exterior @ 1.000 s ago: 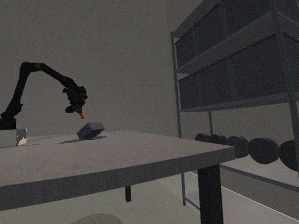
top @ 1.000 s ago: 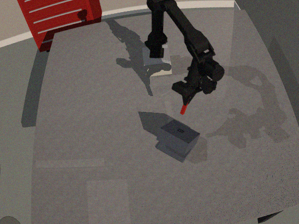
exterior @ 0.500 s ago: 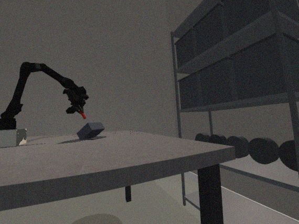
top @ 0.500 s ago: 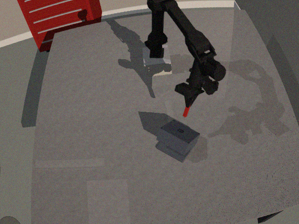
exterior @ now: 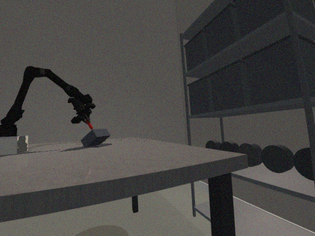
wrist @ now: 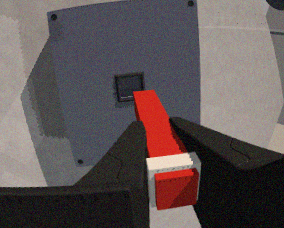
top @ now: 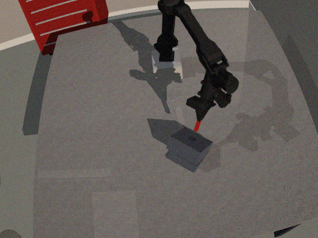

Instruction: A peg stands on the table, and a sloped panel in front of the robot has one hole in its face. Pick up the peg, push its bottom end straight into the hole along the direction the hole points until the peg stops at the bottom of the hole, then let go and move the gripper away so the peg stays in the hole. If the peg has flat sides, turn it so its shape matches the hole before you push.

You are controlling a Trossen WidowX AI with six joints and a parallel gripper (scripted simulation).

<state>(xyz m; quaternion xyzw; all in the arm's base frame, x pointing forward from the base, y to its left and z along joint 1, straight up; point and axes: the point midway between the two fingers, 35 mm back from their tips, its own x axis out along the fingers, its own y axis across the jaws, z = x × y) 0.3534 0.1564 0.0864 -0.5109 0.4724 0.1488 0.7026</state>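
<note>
Right now my gripper tip is 50 mm short of the sloped panel, 30 mm to the left of it and 90 mm above it. Round my gripper tip: red square peg: 10 mm behind, 10 mm above.
</note>
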